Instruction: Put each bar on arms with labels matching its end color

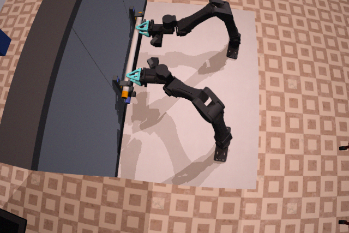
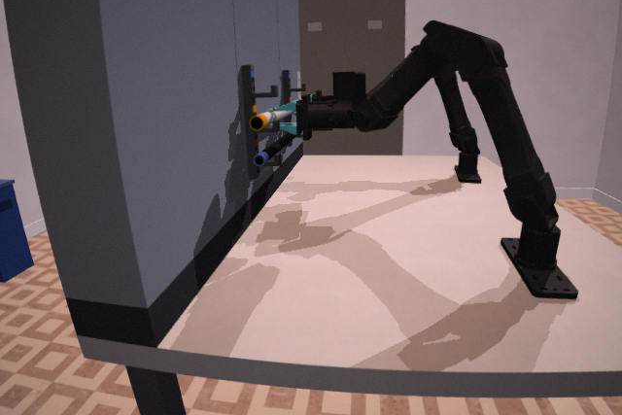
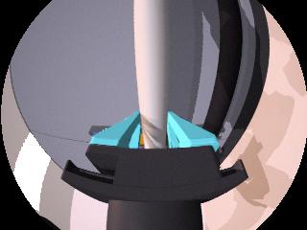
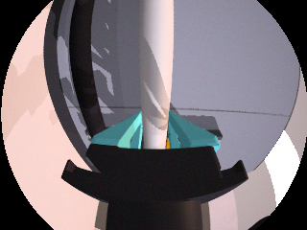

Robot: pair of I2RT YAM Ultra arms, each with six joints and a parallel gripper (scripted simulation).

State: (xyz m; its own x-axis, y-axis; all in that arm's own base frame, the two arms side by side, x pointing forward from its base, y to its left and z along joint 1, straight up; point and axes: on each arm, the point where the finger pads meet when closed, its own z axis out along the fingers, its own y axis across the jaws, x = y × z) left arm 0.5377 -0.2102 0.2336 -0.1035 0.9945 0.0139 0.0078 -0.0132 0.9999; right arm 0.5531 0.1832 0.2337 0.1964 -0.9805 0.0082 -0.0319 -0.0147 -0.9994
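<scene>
My right hand is 20 mm past the dark metal bar, 150 mm to the right of it and 80 mm above it. The rest, counted from my right hand: pale metal bar: 10 mm behind, 140 mm to the left; then tall grey wall panel: 80 mm ahead, 200 mm to the left, 190 mm above.
Now: the pale metal bar 140 mm to the right of my left hand and 20 mm ahead of it. Also, from my left hand: dark metal bar: 140 mm to the right, 80 mm below, 10 mm ahead; then tall grey wall panel: 190 mm above, 110 mm ahead, 90 mm to the right.
</scene>
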